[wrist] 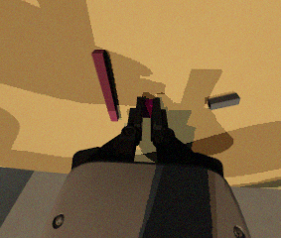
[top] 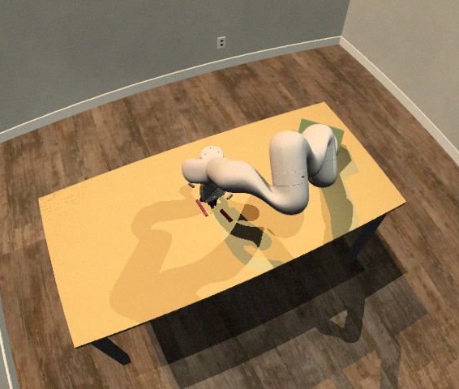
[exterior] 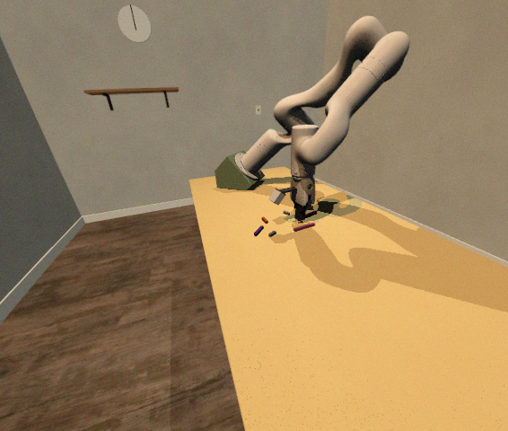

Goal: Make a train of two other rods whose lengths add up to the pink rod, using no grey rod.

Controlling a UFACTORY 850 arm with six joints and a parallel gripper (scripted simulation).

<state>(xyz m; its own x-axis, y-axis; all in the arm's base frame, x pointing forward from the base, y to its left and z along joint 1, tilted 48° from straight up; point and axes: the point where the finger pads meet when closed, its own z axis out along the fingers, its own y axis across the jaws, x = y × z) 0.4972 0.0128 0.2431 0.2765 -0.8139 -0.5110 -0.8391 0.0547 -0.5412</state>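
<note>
My gripper is now 2 cm above the magenta rod. Also, from my hand: orange rod (13 cm to the right, 3 cm below, 3 cm behind); pink rod (5 cm ahead, 3 cm below); red rod (6 cm to the left, 5 cm behind, 3 cm below).
</note>
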